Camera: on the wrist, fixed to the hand. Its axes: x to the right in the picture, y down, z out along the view.
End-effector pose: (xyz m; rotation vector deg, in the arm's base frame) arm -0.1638 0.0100 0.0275 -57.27 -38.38 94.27
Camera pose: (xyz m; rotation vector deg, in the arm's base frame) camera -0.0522 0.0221 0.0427 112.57 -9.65 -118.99
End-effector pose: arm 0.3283 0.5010 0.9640 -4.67 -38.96 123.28
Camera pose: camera 0.4071 0.5713 0.9229 65.22 38.21 -129.55
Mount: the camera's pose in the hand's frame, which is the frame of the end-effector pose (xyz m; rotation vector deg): -0.0041 -0.0704 -0.0887 -22.16 20.37 87.95
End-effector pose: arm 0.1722 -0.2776 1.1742 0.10 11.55 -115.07
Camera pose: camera 0.1029 -0.2318 1.0971 11.76 33.77 -23.44
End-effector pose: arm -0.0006 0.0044 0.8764 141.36 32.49 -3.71
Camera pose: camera -0.0406 0.1045 0.9112 109.62 -65.10 55.44
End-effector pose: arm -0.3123 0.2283 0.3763 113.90 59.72 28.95
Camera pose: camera -0.4071 0.2902 0.3714 115.17 -35.95 97.74
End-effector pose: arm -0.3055 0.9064 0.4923 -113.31 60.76 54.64
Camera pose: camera -0.2209 0.8650 0.5553 57.65 -126.54 -69.85
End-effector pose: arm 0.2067 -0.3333 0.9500 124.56 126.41 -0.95
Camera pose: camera 0.1343 -0.3350 1.0371 171.44 2.37 43.54
